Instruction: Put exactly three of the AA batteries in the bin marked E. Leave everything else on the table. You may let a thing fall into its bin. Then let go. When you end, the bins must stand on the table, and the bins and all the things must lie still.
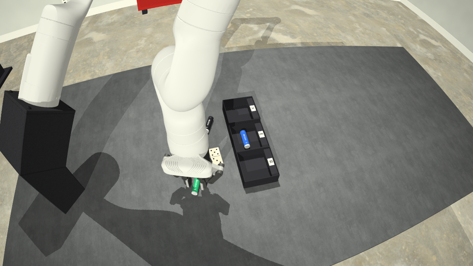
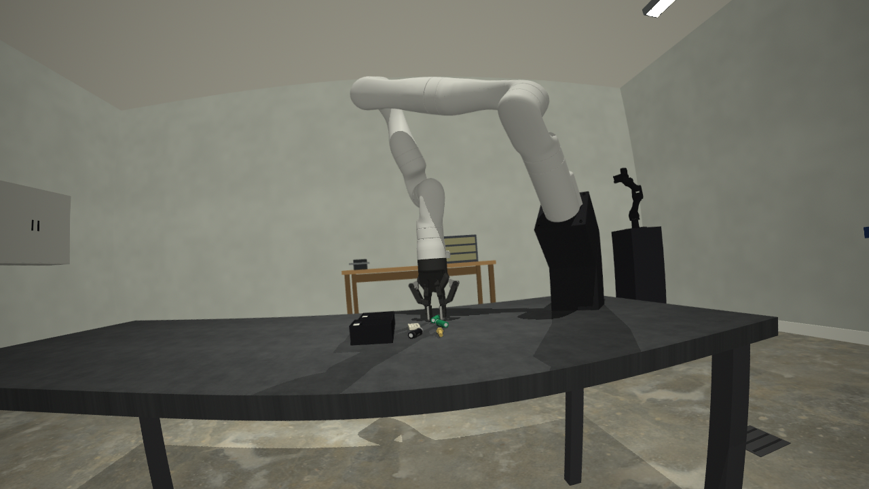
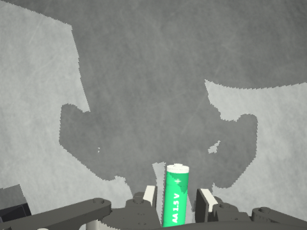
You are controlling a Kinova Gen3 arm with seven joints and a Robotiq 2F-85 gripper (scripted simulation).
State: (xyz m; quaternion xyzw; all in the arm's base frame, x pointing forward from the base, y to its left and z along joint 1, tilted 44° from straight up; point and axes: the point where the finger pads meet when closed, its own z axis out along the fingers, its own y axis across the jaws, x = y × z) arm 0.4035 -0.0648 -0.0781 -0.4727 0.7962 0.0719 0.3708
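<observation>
Right now the black bin marked E is 14 cm ahead of my hand and 11 cm to the left of it. From my hand the other things lie so: small yellow piece (18 cm to the left, 2 cm below); then white domino (6 cm ahead, 7 cm to the left, 2 cm below); then blue AA battery (14 cm ahead, 11 cm to the left, 1 cm below).
</observation>
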